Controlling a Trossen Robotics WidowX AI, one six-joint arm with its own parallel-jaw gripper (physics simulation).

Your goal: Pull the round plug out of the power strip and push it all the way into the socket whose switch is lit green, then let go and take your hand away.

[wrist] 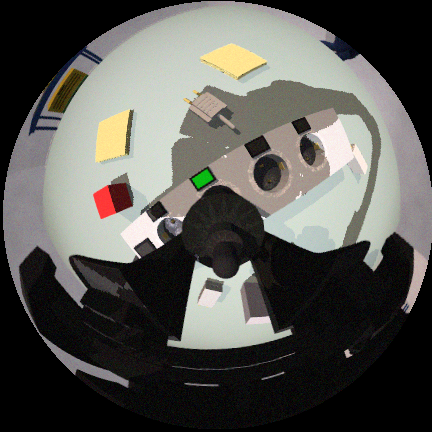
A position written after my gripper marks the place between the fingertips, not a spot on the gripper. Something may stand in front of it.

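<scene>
A red block [112,198] is here in the scene, and so is a grey block [254,309]. I see my own gripper [220,229] as well, along with a black round plug [222,230]. There is also a power strip [324,142] that I can see.
</scene>
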